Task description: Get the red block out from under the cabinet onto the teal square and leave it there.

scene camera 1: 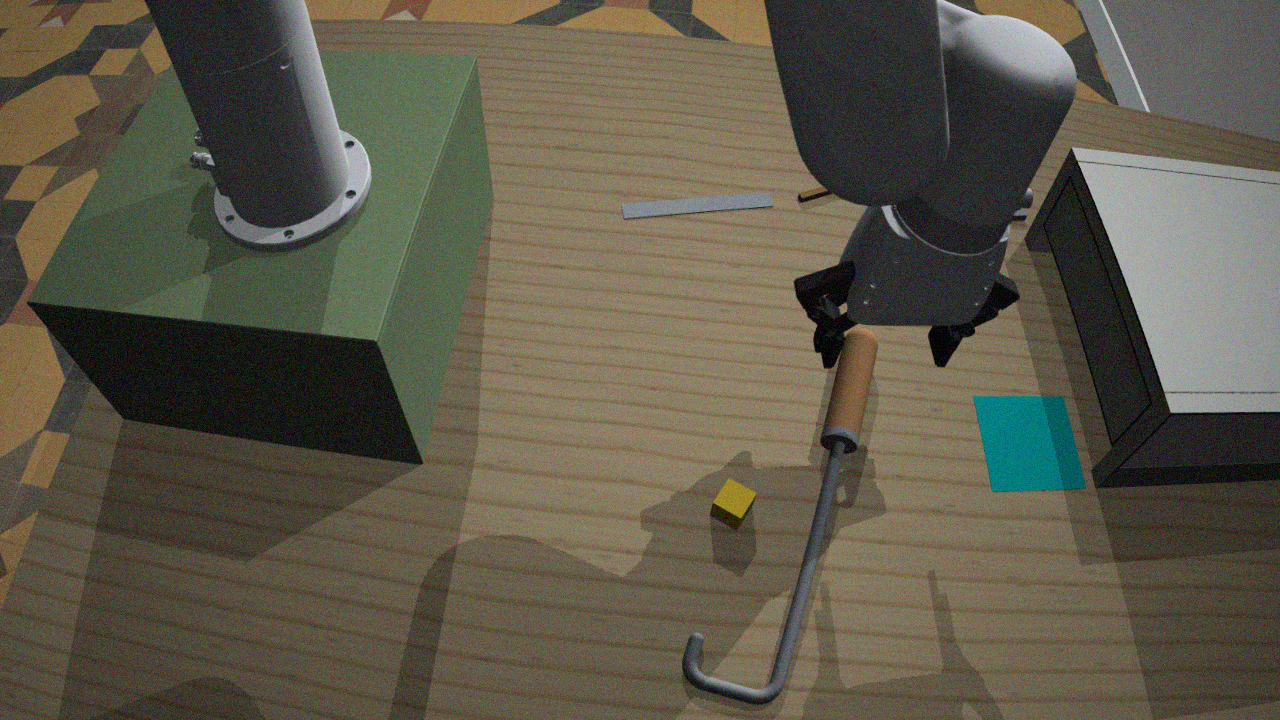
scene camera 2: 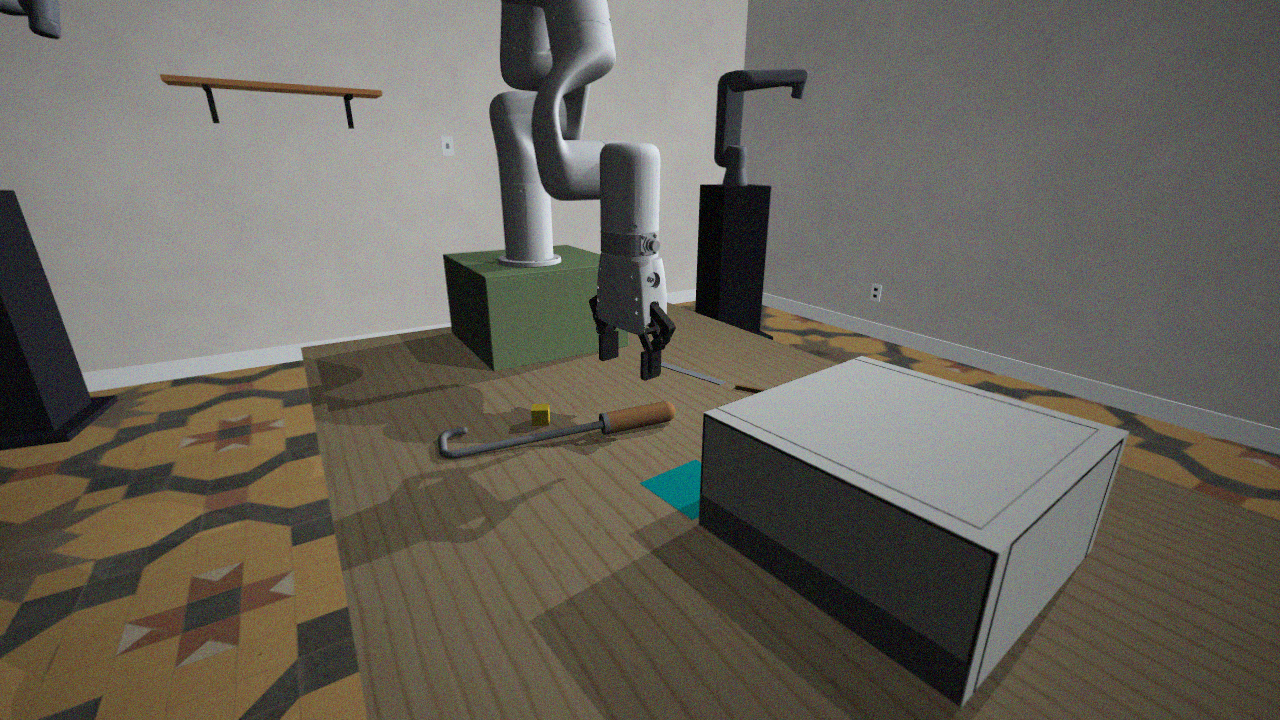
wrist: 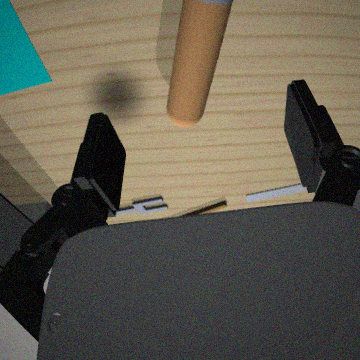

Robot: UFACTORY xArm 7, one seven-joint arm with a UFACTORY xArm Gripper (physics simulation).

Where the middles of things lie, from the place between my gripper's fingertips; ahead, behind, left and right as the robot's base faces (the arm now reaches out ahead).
Scene:
The grey hook tool [scene camera 1: 844, 418] lies 40 mm behind my hand, 100 mm to the right of it and 80 mm below it. From my hand the other things lie so: yellow block [scene camera 1: 731, 506] 80 mm behind, 110 mm to the right, 90 mm below; teal square [scene camera 1: 1028, 442] 170 mm ahead, 20 mm to the left, 100 mm below; flat grey strip [scene camera 1: 757, 200] 190 mm behind, 190 mm to the left, 100 mm below.

